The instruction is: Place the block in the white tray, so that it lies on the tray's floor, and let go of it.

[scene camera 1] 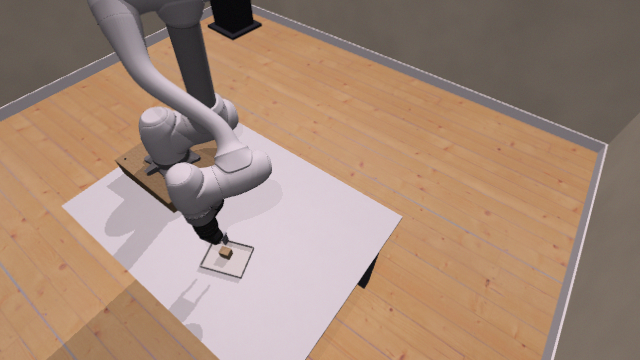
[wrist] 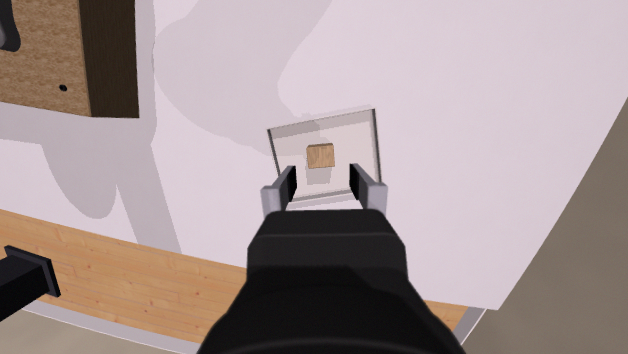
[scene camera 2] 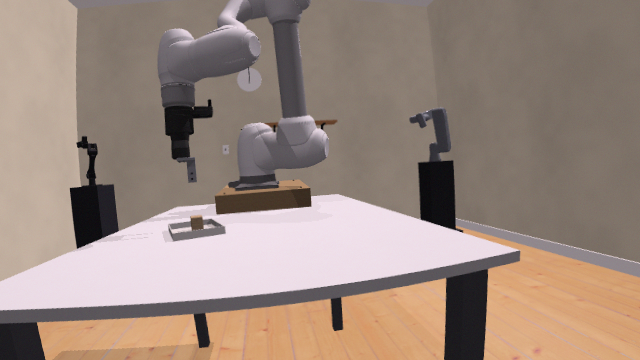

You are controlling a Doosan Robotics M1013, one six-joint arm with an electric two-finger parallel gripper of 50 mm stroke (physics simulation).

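Frame: origin at the arm's base, x ahead, y left, z up, level; centimetres.
Where they show: gripper, fingertip midpoint: (scene camera 1: 219,239) (wrist: 322,175) (scene camera 2: 192,182); arm's base, link origin: (scene camera 1: 173,159) (scene camera 2: 258,187).
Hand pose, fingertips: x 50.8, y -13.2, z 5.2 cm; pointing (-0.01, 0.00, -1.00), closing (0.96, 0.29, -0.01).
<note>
Each offset is from my fingertips to the top centre of the thing. Level surfaces: height alone.
The wooden block @(dy +0.0, dx -0.3, dz -9.4 cm) (scene camera 1: 226,253) (scene camera 2: 197,223) (wrist: 320,156) lies inside the white tray @(dy -0.4, dx +0.7, dz -11.6 cm) (scene camera 1: 221,273) (scene camera 2: 199,233) (wrist: 378,145), on its floor, near the middle and clear of the walls. The tray is a shallow square with a thin grey rim and lies on the table. My gripper (wrist: 322,175) is open, with nothing between its two fingers. In scene camera 2 it hangs well above the tray and block, apart from both. In scene camera 1 a finger shows just behind the block, and the other finger is mostly hidden.
The white table @(dz -13.6 cm) (scene camera 1: 310,240) (scene camera 2: 320,265) (wrist: 475,150) bears the tray and the wooden base block (scene camera 1: 145,177) (scene camera 2: 263,200) (wrist: 45,60) of my arm. Black pedestals with small arms stand beyond the table, at left (scene camera 2: 95,210) and right (scene camera 2: 436,192) in scene camera 2.
</note>
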